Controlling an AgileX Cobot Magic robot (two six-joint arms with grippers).
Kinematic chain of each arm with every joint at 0, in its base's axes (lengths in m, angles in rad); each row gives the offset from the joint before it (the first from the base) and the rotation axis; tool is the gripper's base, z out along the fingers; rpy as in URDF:
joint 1: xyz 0 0 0.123 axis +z
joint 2: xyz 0 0 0 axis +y
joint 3: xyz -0.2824 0 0.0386 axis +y
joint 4: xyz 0.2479 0 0.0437 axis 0.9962 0 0.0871
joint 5: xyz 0 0 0 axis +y
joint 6: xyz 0.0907 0 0.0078 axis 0.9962 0 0.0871
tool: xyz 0 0 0 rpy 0 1.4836 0
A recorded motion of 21 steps. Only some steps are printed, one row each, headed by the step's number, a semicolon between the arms.
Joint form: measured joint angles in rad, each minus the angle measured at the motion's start. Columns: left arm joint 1, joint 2, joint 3, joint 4, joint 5, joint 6; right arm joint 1, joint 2, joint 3, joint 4, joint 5, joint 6.
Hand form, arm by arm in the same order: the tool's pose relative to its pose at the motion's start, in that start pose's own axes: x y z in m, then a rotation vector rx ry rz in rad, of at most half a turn. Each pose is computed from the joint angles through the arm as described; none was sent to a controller.
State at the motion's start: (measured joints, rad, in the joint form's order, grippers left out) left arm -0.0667 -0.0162 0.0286 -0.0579 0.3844 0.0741; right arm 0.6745 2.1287 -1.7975 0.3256 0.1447 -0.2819
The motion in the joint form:
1: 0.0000 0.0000 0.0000 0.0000 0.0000 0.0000; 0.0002 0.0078 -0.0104 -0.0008 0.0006 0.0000
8: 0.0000 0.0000 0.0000 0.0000 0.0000 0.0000; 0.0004 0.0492 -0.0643 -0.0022 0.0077 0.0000
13: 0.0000 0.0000 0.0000 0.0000 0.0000 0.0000; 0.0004 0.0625 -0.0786 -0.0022 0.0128 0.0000
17: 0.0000 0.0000 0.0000 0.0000 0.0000 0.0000; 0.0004 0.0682 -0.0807 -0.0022 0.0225 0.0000
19: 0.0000 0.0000 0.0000 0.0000 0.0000 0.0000; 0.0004 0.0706 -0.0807 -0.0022 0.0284 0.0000
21: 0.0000 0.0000 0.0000 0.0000 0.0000 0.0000; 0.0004 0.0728 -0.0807 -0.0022 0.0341 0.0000
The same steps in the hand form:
1: 0.0000 0.0000 0.0000 0.0000 0.0000 0.0000; -0.0001 0.0000 0.0020 -0.0003 -0.0020 -0.0010
8: 0.0000 0.0000 0.0000 0.0000 0.0000 0.0000; 0.0002 -0.0002 0.0124 -0.0028 -0.0076 -0.0030
13: 0.0000 0.0000 0.0000 0.0000 0.0000 0.0000; 0.0017 -0.0002 0.0158 -0.0042 -0.0037 -0.0031
17: 0.0000 0.0000 0.0000 0.0000 0.0000 0.0000; 0.0044 -0.0002 0.0175 -0.0068 0.0093 -0.0029
19: 0.0000 0.0000 0.0000 0.0000 0.0000 0.0000; 0.0059 -0.0001 0.0183 -0.0083 0.0173 -0.0028
21: 0.0000 0.0000 0.0000 0.0000 0.0000 0.0000; 0.0074 0.0000 0.0190 -0.0098 0.0250 -0.0027

